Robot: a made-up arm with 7 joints.
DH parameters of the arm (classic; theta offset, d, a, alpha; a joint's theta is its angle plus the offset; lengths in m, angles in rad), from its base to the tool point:
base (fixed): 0 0.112 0 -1.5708
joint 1: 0 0 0.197 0
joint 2: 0.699 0 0.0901 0
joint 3: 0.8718 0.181 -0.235 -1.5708
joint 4: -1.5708 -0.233 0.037 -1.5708
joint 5: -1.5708 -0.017 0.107 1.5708
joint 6: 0 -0.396 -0.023 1.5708
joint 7: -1.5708 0 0.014 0
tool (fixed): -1.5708 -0.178 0 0
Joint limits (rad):
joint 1: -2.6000..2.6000
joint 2: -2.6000..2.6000
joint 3: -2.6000..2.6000
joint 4: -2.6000..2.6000
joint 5: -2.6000..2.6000
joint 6: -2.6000..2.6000
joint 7: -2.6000..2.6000
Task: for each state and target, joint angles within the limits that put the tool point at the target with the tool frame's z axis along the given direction. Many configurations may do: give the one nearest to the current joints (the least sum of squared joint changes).
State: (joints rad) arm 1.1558 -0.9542 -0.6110 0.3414 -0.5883 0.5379 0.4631
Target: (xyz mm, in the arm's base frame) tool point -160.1 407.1 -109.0 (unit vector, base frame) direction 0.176 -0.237 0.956
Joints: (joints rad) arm 1.9550 -0.6813 -0.5699 0.5799 -0.9376 0.9584 0.4906
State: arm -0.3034 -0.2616 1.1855 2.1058 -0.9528 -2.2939 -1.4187
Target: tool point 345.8 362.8 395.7 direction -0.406 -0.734 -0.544
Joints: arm 0.5264 -0.5161 0.5670 2.4106 -1.6142 -1.5565 -1.5121
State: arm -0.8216 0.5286 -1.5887 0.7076 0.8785 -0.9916 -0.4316
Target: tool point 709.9 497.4 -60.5 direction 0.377 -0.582 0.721
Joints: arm -0.0832 1.0434 -0.8859 0.6112 1.2287 -1.2894 -0.4294
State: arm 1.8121 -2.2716 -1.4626 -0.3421 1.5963 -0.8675 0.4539
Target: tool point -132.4 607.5 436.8 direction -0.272 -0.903 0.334
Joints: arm 1.8027 -2.1317 -1.1414 -0.1591 1.2238 -1.1117 0.4427
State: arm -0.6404 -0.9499 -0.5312 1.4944 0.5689 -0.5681 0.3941
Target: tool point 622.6 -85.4 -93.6 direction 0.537 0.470 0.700
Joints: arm 0.2412 -0.4415 -0.1235 2.0286 0.7261 -1.3655 0.3435
